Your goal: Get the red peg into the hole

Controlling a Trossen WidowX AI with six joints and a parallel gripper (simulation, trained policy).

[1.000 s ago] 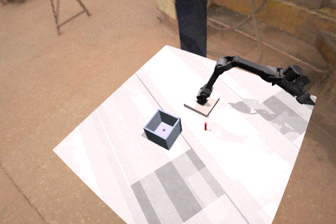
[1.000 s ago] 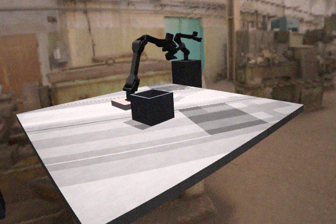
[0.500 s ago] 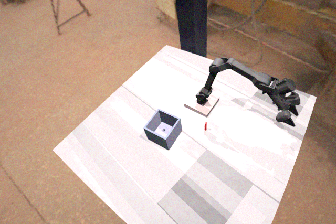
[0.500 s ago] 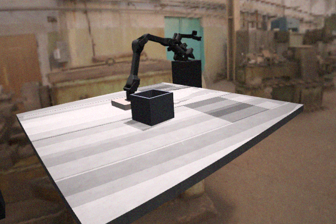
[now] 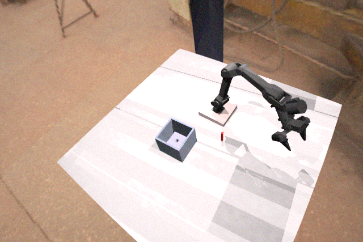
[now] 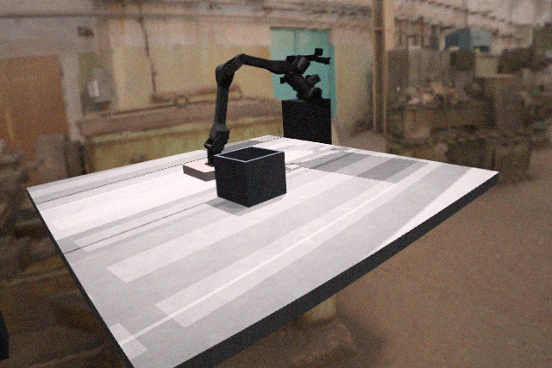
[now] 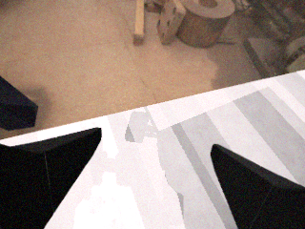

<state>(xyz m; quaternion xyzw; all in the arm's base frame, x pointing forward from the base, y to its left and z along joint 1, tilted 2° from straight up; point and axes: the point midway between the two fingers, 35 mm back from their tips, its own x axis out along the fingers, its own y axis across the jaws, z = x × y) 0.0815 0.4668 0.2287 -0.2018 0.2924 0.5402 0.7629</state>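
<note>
My gripper tip is now 7 cm short of the red peg, 36 cm to the left of it and 18 cm above it.
</note>
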